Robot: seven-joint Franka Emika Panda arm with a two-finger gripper.
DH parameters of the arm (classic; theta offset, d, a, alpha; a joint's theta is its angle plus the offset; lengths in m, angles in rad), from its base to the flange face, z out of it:
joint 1: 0 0.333 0 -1.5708
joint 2: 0 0 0 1.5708
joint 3: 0 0.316 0.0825 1.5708
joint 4: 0 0 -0.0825 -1.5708
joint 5: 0 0.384 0 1.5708
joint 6: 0 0 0.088 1.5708
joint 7: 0 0.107 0 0
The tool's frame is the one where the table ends.
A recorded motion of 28 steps. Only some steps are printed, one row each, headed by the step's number.
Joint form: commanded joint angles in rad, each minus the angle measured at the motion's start. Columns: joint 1, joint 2, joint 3, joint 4, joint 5, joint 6, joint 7.
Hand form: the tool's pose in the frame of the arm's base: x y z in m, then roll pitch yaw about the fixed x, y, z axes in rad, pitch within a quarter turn. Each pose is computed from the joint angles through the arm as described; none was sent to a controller.
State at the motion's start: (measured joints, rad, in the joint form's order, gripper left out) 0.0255 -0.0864 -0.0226 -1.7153 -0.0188 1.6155 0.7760
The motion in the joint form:
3: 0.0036 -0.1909 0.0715 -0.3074 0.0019 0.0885 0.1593
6: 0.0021 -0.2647 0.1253 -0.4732 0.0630 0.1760 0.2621
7: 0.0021 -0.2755 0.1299 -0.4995 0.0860 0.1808 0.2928
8: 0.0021 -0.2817 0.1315 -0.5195 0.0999 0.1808 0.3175
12: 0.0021 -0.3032 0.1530 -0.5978 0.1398 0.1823 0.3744
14: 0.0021 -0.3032 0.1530 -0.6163 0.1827 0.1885 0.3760
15: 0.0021 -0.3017 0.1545 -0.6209 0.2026 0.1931 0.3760
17: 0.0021 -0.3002 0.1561 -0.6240 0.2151 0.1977 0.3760
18: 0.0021 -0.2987 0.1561 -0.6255 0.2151 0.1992 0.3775
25: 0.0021 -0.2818 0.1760 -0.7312 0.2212 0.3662 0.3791
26: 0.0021 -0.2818 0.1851 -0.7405 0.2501 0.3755 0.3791
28: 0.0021 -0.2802 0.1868 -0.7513 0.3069 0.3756 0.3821
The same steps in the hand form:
3: 0.4674 0.0372 0.5634 3.0902 0.0006 -0.8569
6: 0.4396 0.0654 0.5247 3.1045 0.0304 -0.9261
7: 0.4341 0.0687 0.5173 3.1032 0.0514 -0.9598
8: 0.4299 0.0698 0.5105 3.0949 0.0674 -0.9882
12: 0.4125 0.0795 0.4829 3.0498 0.1110 -1.0452
14: 0.4097 0.0822 0.4751 3.0532 0.1521 -1.0630
15: 0.4094 0.0842 0.4728 3.0583 0.1693 -1.0689
17: 0.4094 0.0858 0.4712 3.0622 0.1794 -1.0721
18: 0.4095 0.0857 0.4700 3.0605 0.1799 -1.0742
25: 0.4081 0.0885 0.4266 3.0958 0.1530 -1.0807
26: 0.4062 0.0934 0.4231 3.1025 0.1728 -1.0871
28: 0.4036 0.0968 0.4182 3.1056 0.2225 -1.1171

